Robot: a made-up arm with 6 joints. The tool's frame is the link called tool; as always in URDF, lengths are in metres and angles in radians. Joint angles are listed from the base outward.
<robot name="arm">
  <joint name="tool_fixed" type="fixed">
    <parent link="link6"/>
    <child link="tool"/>
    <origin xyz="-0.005 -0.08 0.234" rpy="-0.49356 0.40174 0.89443"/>
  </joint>
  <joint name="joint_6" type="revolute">
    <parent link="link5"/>
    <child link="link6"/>
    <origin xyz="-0.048 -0.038 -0.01" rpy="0 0 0"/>
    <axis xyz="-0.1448 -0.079 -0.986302"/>
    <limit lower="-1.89" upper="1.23"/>
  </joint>
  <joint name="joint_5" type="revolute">
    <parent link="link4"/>
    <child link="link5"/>
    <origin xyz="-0.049 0.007 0.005" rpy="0 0 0"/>
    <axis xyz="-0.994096 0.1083 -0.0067"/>
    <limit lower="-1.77" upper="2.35"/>
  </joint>
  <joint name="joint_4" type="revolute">
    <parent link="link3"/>
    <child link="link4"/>
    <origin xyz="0.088 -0.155 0.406" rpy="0 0 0"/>
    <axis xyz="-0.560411 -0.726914 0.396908"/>
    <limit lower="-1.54" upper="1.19"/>
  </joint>
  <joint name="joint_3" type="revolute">
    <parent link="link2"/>
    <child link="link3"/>
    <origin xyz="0.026 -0.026 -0.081" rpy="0 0 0"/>
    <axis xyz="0 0 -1"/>
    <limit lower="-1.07" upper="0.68"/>
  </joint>
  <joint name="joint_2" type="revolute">
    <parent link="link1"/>
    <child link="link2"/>
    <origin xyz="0.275 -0.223 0.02" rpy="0 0 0"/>
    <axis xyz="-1 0 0"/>
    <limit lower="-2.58" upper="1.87"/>
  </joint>
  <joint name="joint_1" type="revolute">
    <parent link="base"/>
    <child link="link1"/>
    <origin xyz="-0.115 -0.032 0.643" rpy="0 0 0"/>
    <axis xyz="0 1 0"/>
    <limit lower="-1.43" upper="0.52"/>
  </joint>
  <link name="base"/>
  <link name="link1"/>
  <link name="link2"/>
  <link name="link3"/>
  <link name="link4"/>
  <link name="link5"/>
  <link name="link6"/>
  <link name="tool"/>
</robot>
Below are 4 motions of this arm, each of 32 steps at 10 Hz.
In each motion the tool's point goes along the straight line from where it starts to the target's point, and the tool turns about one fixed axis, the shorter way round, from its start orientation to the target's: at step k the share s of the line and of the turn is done. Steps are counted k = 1, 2, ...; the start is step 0. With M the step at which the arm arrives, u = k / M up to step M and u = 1 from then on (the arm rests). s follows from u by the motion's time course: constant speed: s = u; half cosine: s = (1 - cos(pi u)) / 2; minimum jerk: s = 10 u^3 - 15 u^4 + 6 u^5.
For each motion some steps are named. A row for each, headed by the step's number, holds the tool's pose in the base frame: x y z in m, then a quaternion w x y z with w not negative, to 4 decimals.
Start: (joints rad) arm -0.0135 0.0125 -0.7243 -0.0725 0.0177 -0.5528
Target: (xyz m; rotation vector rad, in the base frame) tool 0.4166 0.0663 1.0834 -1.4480 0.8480 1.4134
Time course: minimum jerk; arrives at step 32
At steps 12, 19, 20, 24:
12: 0.4043 -0.3055 1.1810 0.4485 -0.3462 0.0416 0.8230
19: 0.4110 -0.1021 1.1276 0.4651 -0.4910 0.2124 0.7053
20: 0.4119 -0.0749 1.1205 0.4651 -0.5081 0.2345 0.6860
24: 0.4148 0.0132 1.0973 0.4613 -0.5595 0.3038 0.6179

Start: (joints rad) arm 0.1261 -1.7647 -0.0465 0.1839 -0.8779 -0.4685
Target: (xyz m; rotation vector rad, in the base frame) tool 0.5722 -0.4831 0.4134 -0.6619 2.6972 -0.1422
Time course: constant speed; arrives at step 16
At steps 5, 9, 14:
5: 0.2991 -0.5337 0.2240 0.3143 0.4723 -0.8170 0.1028
9: 0.3984 -0.5153 0.2929 0.1383 0.4001 -0.9018 0.0868
14: 0.5225 -0.4923 0.3790 0.0892 -0.2858 0.9521 -0.0617

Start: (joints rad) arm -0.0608 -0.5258 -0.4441 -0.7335 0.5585 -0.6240
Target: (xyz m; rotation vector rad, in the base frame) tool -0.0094 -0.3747 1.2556 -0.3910 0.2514 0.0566
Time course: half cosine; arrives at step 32
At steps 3, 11, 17, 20, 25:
3: 0.4229 -0.6693 1.0806 0.5274 -0.0145 -0.0080 0.8495
11: 0.3156 -0.5962 1.1240 0.7123 -0.0684 0.0299 0.6979
17: 0.1899 -0.5105 1.1749 0.8726 -0.1259 0.0718 0.4664
20: 0.1270 -0.4676 1.2004 0.9258 -0.1510 0.0907 0.3345
25: 0.0407 -0.4089 1.2353 0.9666 -0.1801 0.1134 0.1427

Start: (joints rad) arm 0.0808 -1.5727 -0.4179 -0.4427 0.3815 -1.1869
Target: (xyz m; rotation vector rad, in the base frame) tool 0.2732 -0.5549 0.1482 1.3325 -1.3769 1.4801
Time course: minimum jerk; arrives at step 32
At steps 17, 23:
17: 0.3383 -0.6548 0.2854 0.3353 0.3824 -0.5854 0.6314
23: 0.2937 -0.5864 0.1914 0.3480 0.4744 -0.5504 0.5923

